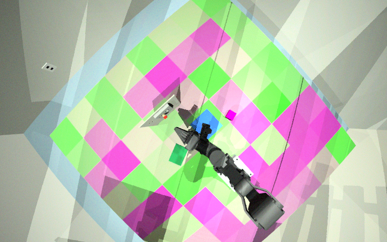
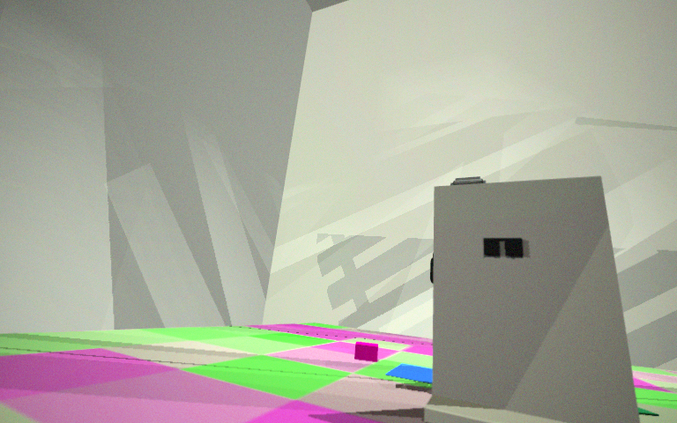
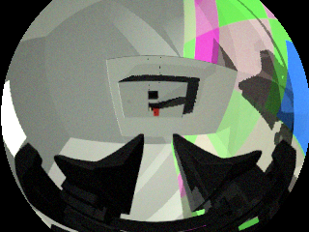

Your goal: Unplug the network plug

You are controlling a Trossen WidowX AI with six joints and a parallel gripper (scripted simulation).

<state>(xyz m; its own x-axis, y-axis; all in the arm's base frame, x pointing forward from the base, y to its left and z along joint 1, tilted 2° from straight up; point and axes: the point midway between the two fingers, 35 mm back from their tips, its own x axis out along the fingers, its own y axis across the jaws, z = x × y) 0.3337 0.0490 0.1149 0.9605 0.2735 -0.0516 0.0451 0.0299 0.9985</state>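
The grey panel lies 90 mm ahead of my gripper tip and 60 mm below it.
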